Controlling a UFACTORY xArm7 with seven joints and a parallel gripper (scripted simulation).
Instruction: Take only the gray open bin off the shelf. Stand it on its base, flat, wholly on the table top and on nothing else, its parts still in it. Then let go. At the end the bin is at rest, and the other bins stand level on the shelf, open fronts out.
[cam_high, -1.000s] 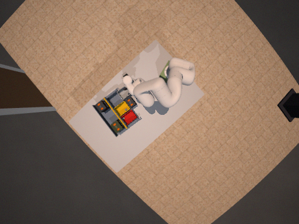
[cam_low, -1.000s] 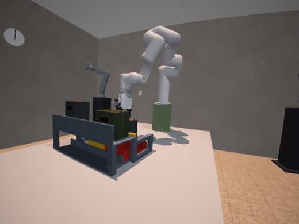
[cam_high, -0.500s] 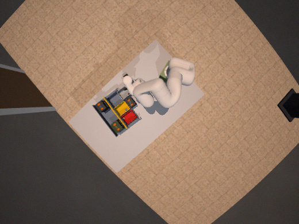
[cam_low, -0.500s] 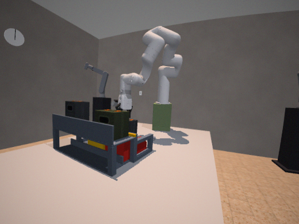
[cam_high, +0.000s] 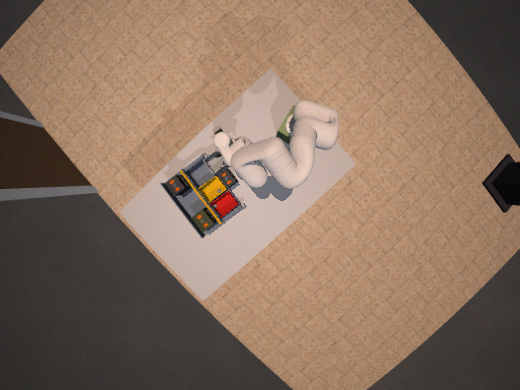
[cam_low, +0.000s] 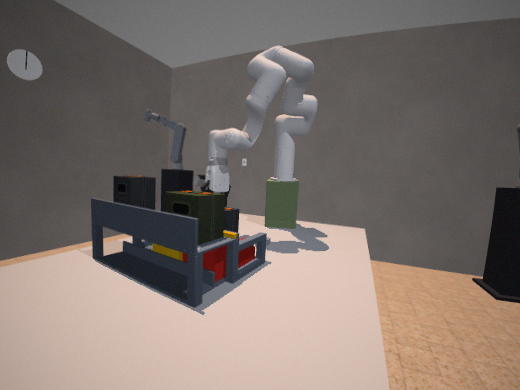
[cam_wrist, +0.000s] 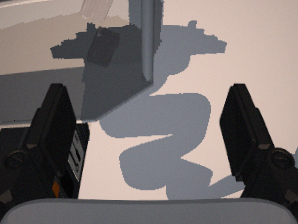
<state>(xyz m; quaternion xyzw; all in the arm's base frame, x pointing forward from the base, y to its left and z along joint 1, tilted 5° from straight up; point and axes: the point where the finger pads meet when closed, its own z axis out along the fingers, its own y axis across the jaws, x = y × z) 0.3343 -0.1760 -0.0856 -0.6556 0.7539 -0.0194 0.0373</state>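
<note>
Right now my hand is 80 mm short of the gray open bin, 10 mm to the left of it and 70 mm above it. Round my hand: red bin: 270 mm ahead, 190 mm to the left, 80 mm below; yellow bin: 260 mm ahead, 80 mm to the left, 80 mm below.
</note>
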